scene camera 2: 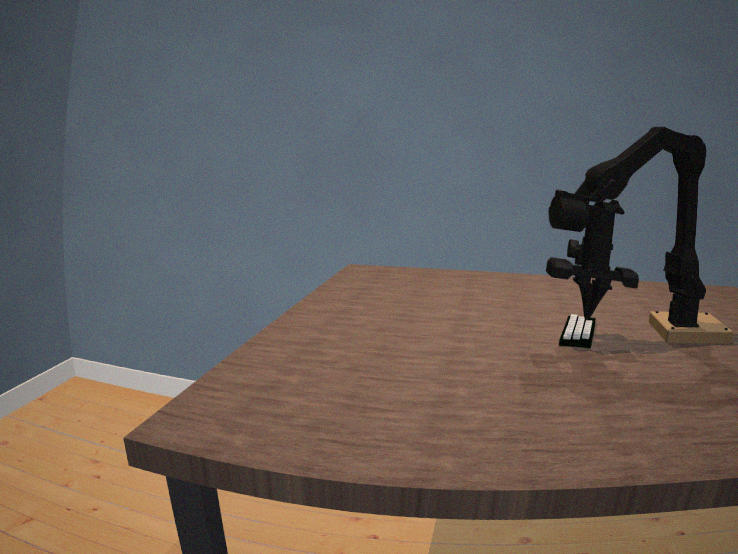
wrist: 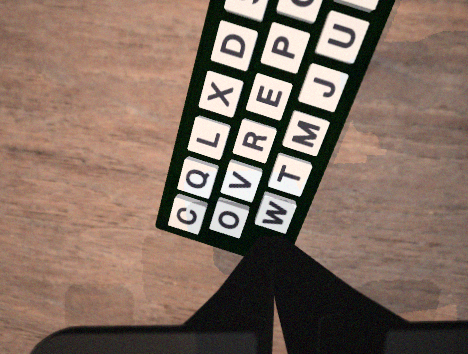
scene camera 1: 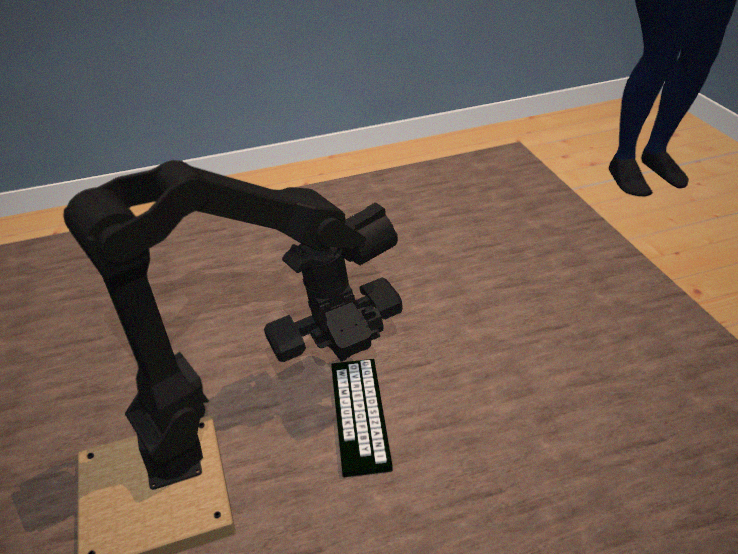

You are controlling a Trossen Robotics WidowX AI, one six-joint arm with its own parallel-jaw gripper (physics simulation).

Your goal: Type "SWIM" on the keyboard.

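Where they show: gripper, fingertip midpoint: (scene camera 2: pixel 586 319) (wrist: pixel 270 248) (scene camera 1: pixel 342 359); arm's base, origin of the base link: (scene camera 2: pixel 683 323) (scene camera 1: pixel 173 462).
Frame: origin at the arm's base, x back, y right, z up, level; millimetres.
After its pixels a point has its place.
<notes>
The dark green keyboard (scene camera 1: pixel 352 457) @(x -221, y 69, z -13 mm) (scene camera 2: pixel 575 343) @(x -278, y -98, z -18 mm) (wrist: pixel 247 243) @(x -265, y -93, z -13 mm) lies flat on the table, with three rows of white letter keys. My gripper (scene camera 2: pixel 588 316) @(x -256, y -74, z 22 mm) (wrist: pixel 270 248) @(x -256, y -74, z 22 mm) is shut and empty, pointing down at the keyboard's end with the C, O and W keys. In the wrist view its tips overlap the lower edge of the W key (wrist: pixel 276 213) @(x -253, y -74, z -8 mm) (scene camera 1: pixel 340 374) @(x -251, y -73, z -8 mm); whether they touch it, I cannot tell. The M key (wrist: pixel 306 134) @(x -245, y -38, z -8 mm) (scene camera 1: pixel 342 392) @(x -243, y -38, z -8 mm) is in the same row. The S key (scene camera 1: pixel 372 412) @(x -271, y 12, z -8 mm) is cut off in the wrist view. The I key (scene camera 1: pixel 380 456) @(x -255, y 85, z -8 mm) is at the keyboard's far end from my tips.
The wooden base block (scene camera 1: pixel 160 524) @(x 26, y 84, z 0 mm) (scene camera 2: pixel 697 336) @(x 17, y -64, z -11 mm) of my arm stands on the brown table (scene camera 1: pixel 536 417) @(x -486, y 90, z -25 mm) (scene camera 2: pixel 417 387) @(x -548, y -324, z -26 mm), beside the keyboard. A person's legs (scene camera 1: pixel 646 101) show beyond the table in scene camera 1. The table's corner and front edge show in scene camera 2.
</notes>
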